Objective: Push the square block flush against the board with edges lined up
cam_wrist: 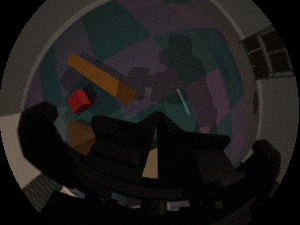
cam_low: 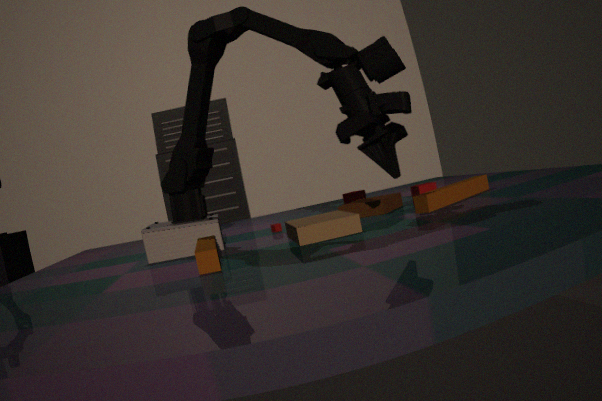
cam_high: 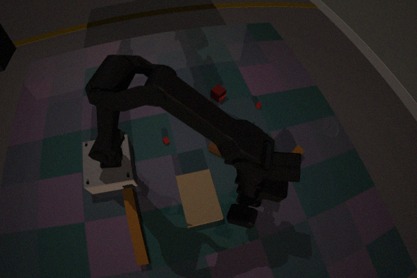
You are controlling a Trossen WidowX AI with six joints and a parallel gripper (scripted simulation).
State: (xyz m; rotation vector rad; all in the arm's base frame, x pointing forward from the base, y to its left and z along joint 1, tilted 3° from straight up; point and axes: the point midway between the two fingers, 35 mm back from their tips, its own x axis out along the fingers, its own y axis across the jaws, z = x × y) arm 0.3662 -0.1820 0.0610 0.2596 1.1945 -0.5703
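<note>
My gripper tip is now 10 mm past the brown square block, 220 mm to the right of it and 60 mm above it. Round my gripper tip: tan board (130 mm behind, 60 mm to the left, 60 mm below).
</note>
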